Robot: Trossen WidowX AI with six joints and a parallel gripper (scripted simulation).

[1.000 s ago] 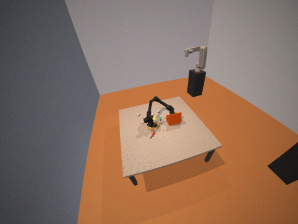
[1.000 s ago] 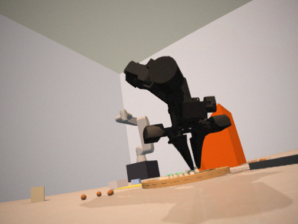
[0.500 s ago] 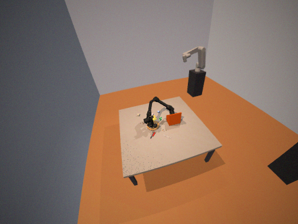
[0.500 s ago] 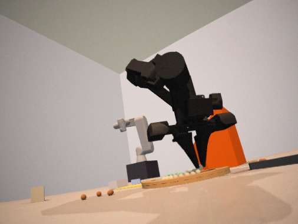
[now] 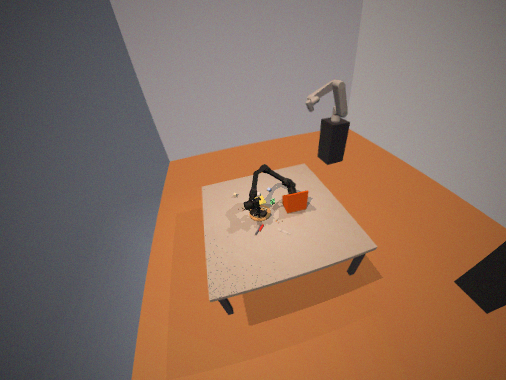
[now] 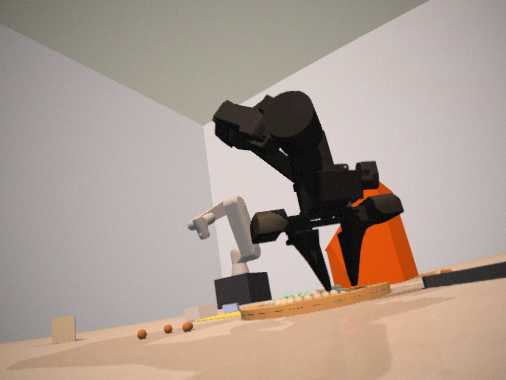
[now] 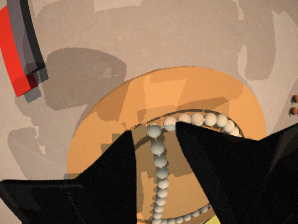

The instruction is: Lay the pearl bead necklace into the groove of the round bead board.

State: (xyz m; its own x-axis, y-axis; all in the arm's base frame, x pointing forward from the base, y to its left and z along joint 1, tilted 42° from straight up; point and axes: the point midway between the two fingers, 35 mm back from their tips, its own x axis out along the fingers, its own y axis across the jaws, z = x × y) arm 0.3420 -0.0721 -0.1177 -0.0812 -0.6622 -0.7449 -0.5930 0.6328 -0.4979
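The round wooden bead board is 4 cm behind my gripper tip, 5 cm to the right of it and 1 cm below it. From my gripper tip the other things lie so: tan cube 13 cm ahead, 38 cm to the right; yellow flat piece 9 cm behind, 22 cm to the right, 2 cm below; red-handled tool 2 cm ahead, 13 cm to the left, 1 cm below.
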